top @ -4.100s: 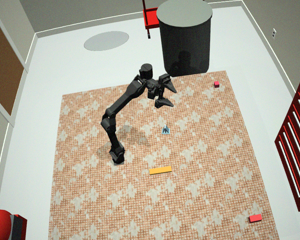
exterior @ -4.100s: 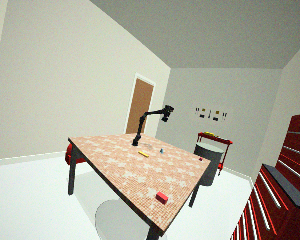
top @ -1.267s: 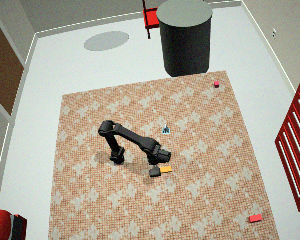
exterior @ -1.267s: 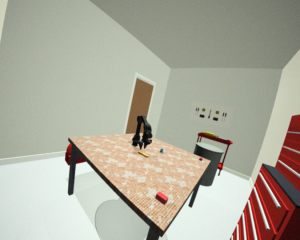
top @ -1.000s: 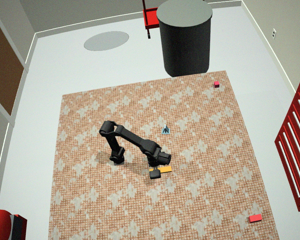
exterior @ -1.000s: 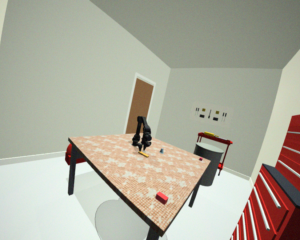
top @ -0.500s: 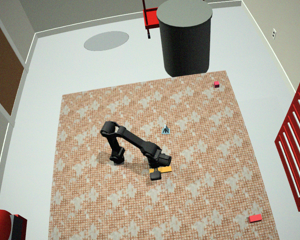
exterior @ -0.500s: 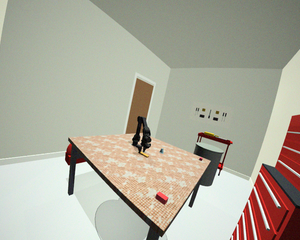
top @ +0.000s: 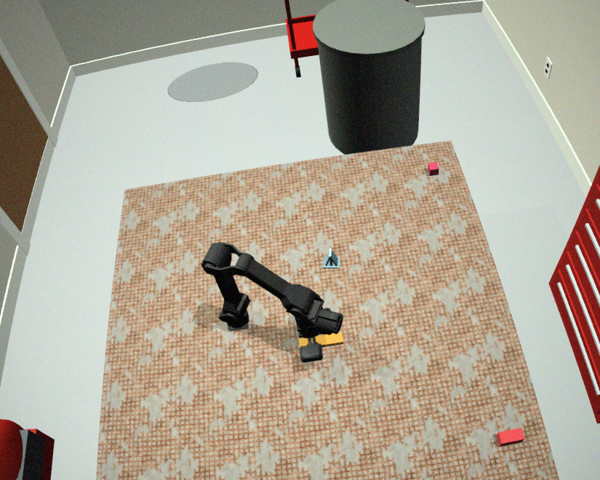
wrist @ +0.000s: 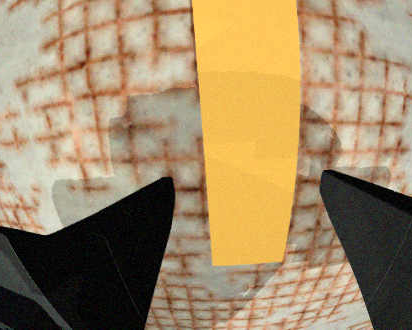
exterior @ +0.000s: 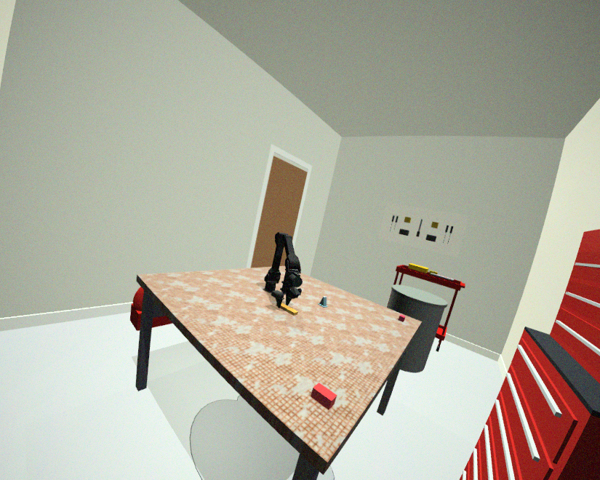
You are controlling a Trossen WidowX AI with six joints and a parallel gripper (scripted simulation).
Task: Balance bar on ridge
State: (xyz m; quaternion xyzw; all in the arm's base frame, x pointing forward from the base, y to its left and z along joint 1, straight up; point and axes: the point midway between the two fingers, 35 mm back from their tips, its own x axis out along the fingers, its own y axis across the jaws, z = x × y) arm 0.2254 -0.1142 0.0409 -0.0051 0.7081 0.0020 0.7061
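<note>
My gripper tip is now 3 cm short of the bar. Round my gripper tip: blue-grey wedge: 28 cm to the left, 9 cm ahead, 2 cm above; then red cube: 61 cm to the left, 51 cm ahead, 1 cm above.
</note>
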